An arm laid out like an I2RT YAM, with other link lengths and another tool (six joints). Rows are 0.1 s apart.
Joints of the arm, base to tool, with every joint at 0 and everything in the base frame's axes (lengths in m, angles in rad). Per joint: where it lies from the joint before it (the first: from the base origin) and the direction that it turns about. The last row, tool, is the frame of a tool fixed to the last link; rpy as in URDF.
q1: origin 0 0 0.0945 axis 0 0 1
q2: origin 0.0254 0.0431 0.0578 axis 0 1 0
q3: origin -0.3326 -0.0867 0 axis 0 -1 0
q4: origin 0.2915 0.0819 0.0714 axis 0 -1 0
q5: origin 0.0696 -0.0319 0.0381 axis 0 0 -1
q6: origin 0.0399 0 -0.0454 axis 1 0 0
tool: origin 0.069 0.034 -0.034 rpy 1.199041 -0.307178 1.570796
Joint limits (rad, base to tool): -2.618..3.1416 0..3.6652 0..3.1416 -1.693..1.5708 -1.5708..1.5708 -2.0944..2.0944
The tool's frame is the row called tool.
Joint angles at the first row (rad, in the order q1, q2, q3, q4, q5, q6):
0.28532 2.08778 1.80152 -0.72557 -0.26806 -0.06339
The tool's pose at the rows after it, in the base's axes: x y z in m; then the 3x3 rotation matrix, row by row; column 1 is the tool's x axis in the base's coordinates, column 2 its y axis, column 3 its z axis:
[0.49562, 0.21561, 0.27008], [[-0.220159, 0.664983, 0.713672], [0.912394, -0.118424, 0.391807], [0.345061, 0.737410, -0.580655]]
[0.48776, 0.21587, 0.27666], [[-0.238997, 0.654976, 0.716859], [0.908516, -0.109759, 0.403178], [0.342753, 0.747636, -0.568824]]
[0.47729, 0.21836, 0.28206], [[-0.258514, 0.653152, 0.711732], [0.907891, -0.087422, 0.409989], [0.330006, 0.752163, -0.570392]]
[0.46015, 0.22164, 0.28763], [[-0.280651, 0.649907, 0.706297], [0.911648, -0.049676, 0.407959], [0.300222, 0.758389, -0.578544]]
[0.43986, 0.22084, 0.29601], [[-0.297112, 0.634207, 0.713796], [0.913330, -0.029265, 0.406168], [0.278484, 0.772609, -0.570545]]
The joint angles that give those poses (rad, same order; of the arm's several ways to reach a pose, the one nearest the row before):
0.28791 2.06591 1.78683 -0.71878 -0.27448 -0.07779
0.29279 2.03558 1.76105 -0.71065 -0.27726 -0.08816
0.30551 2.00869 1.74203 -0.72118 -0.26975 -0.10192
0.32823 1.96582 1.70552 -0.73554 -0.24325 -0.11913
0.34526 1.89844 1.64142 -0.72646 -0.22078 -0.12731

